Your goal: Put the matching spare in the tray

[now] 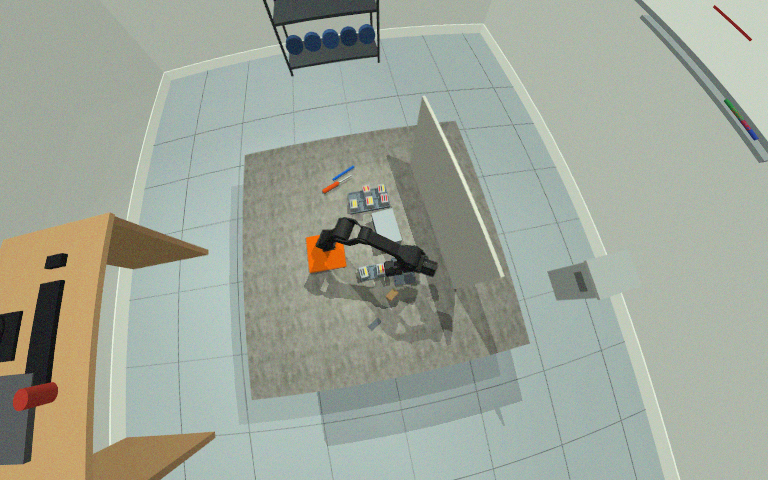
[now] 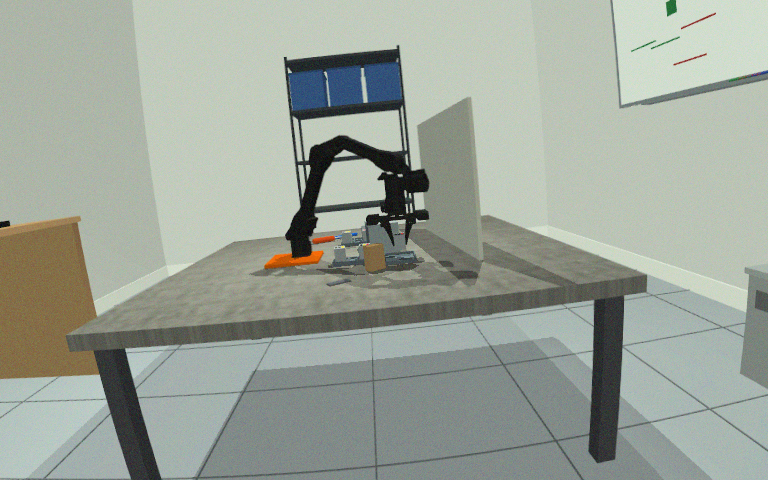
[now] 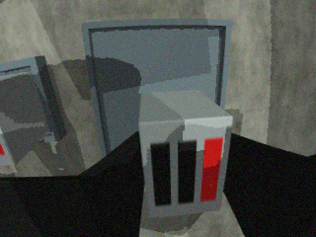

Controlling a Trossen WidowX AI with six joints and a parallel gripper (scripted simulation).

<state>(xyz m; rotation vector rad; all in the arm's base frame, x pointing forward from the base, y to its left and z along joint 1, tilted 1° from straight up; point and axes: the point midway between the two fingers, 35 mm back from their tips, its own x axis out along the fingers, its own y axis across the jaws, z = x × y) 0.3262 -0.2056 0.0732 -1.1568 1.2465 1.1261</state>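
The tray is 4 cm below my gripper tip. Also, from my gripper tip: mounted unit: 21 cm to the left, 4 cm behind, 1 cm above; tan block: 10 cm to the right, 9 cm behind, 1 cm below; grey spare: 2 cm above.
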